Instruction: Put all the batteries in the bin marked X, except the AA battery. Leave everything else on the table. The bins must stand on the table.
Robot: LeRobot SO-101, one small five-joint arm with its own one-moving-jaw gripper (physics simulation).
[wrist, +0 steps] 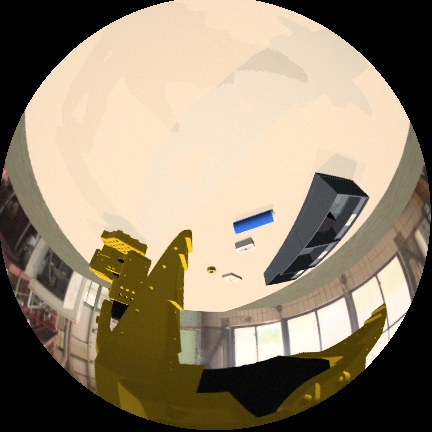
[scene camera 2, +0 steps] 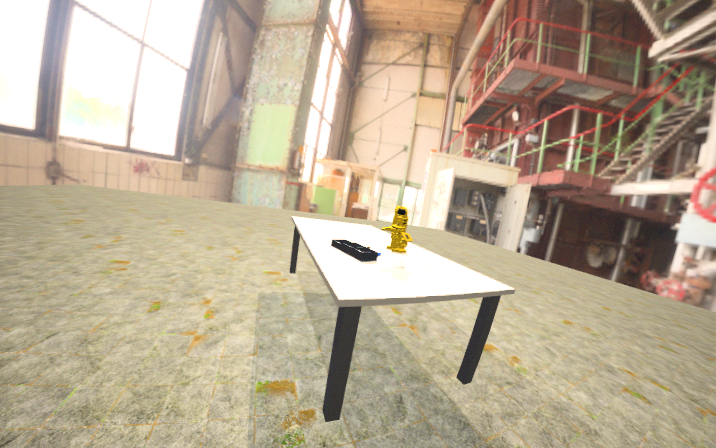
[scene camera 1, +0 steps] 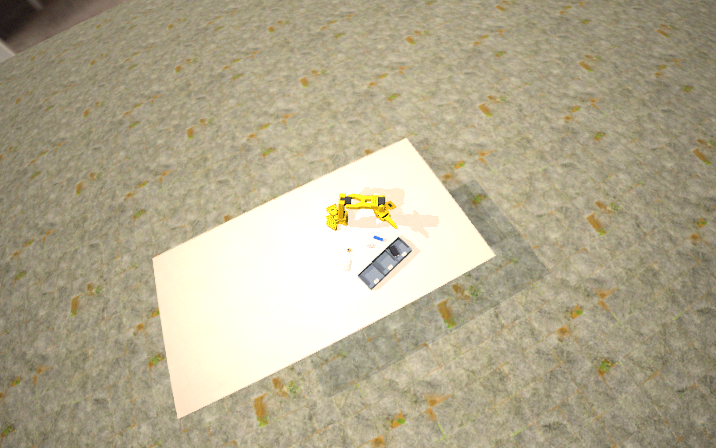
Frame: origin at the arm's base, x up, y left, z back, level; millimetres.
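Seen in the pictures: hand, tool point: (wrist: 191,237) (scene camera 2: 396,245) (scene camera 1: 378,217); arm's base, link origin: (wrist: 136,250) (scene camera 2: 392,250) (scene camera 1: 339,223).
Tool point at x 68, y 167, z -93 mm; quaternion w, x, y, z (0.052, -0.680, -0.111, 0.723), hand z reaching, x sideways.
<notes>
Offsets run from my tool point to a thing's top centre. Level surfaces: height alone.
My gripper (wrist: 285,270) (scene camera 1: 393,216) is wide open and empty, raised above the table, its two jaws far apart in the wrist view. A blue cylindrical battery @(dy -35, dx -53, dz -69 mm) (wrist: 254,221) (scene camera 1: 378,238) lies on the table between the arm and the bins. A row of three joined dark grey bins @(dy -66, dx -28, dz -188 mm) (wrist: 300,215) (scene camera 1: 371,273) (scene camera 2: 351,252) stands on the table. A dark block @(dy -4, dx -43, dz -159 mm) (wrist: 326,223) (scene camera 1: 394,251) lies inside the X bin, the end bin at the upper right in scene camera 1. The bin letters are too small to read, and no marking shows on the blue battery.
A small grey-white block @(dy -85, dx -56, dz -79 mm) (wrist: 245,244) (scene camera 1: 371,245) lies beside the blue battery. A small brass-coloured round thing @(dy -182, dx -59, dz -53 mm) (wrist: 211,269) (scene camera 1: 349,249) and a pale flat piece @(dy -221, dx -60, dz -112 mm) (wrist: 231,276) (scene camera 1: 346,264) lie farther off on the white table @(dx -67 mm) (scene camera 1: 253,295) (scene camera 2: 411,282). The yellow arm (scene camera 1: 364,201) (scene camera 2: 399,227) stands behind them.
</notes>
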